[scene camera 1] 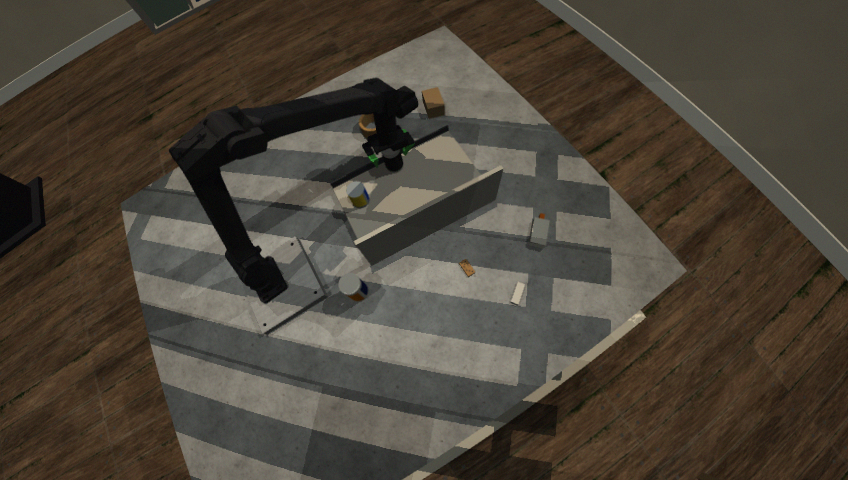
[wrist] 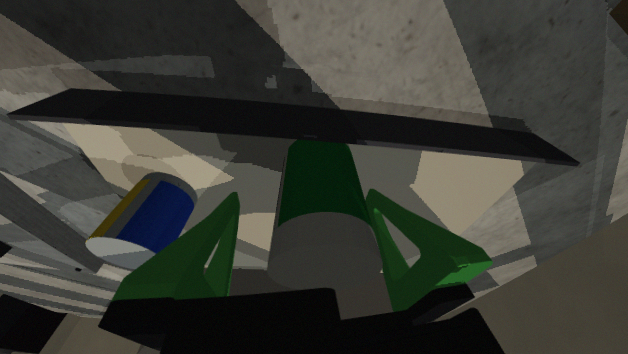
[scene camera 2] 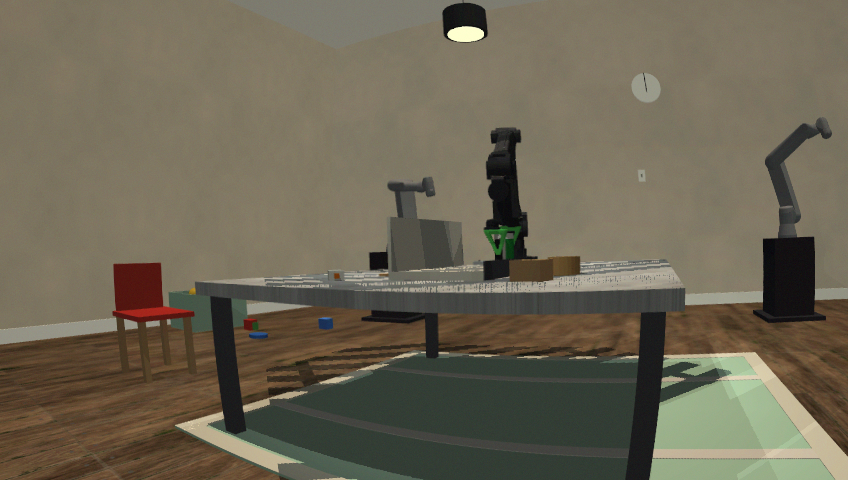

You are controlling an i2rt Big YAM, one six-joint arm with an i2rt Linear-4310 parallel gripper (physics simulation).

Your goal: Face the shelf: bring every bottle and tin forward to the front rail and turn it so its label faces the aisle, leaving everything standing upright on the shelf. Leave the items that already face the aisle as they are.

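Where they show: gripper, fingertip midpoint: point(scene camera 1: 390, 160) point(wrist: 306, 196) point(scene camera 2: 504, 252); arm's base at its link origin: point(scene camera 1: 268, 279).
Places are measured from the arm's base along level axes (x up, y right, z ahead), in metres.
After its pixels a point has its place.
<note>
A green tin point(wrist: 322, 185) @(x 0.060, y -0.130, z 0.515 m) with a grey lid stands upright on the shelf board point(scene camera 1: 409, 200) @(x -0.005, y 0.033, z 0.483 m), close behind the black front rail point(wrist: 175, 109) @(x -0.002, y -0.148, z 0.412 m) point(scene camera 1: 427, 135) @(x 0.020, y -0.120, z 0.658 m). My gripper point(wrist: 306, 196) @(x 0.038, y -0.098, z 0.505 m) point(scene camera 1: 391, 156) @(x 0.038, y -0.098, z 0.505 m) point(scene camera 2: 503, 241) @(x 0.038, y -0.098, z 0.505 m) is open, lowered over this tin with one green finger on each side, and covers it in the overhead view. A blue tin with a yellow stripe point(wrist: 153, 215) @(x 0.039, y -0.079, z 0.381 m) point(scene camera 1: 358, 194) @(x 0.064, y -0.038, z 0.361 m) stands on the shelf's left part, further back from the rail. Another blue and orange tin point(scene camera 1: 354, 288) @(x 0.070, y 0.198, z 0.213 m) stands on the table beside the arm's base plate point(scene camera 1: 295, 298) @(x 0.002, y 0.099, z 0.046 m).
The shelf's grey back panel point(scene camera 1: 433, 214) @(x 0.092, y 0.157, z 0.492 m) stands behind the board. A cardboard box point(scene camera 1: 434, 101) @(x 0.021, y -0.226, z 0.761 m) point(scene camera 2: 530, 270) @(x -0.003, y -0.249, z 0.801 m) and a round brown tub point(scene camera 1: 367, 125) @(x -0.022, y -0.322, z 0.530 m) point(scene camera 2: 564, 265) @(x -0.002, y -0.299, z 0.594 m) sit beyond the rail. A white carton point(scene camera 1: 538, 230) @(x -0.001, y 0.340, z 0.729 m), a brown chip point(scene camera 1: 467, 268) @(x -0.021, y 0.305, z 0.499 m) and a white block point(scene camera 1: 517, 292) @(x -0.017, y 0.442, z 0.568 m) lie behind the panel.
</note>
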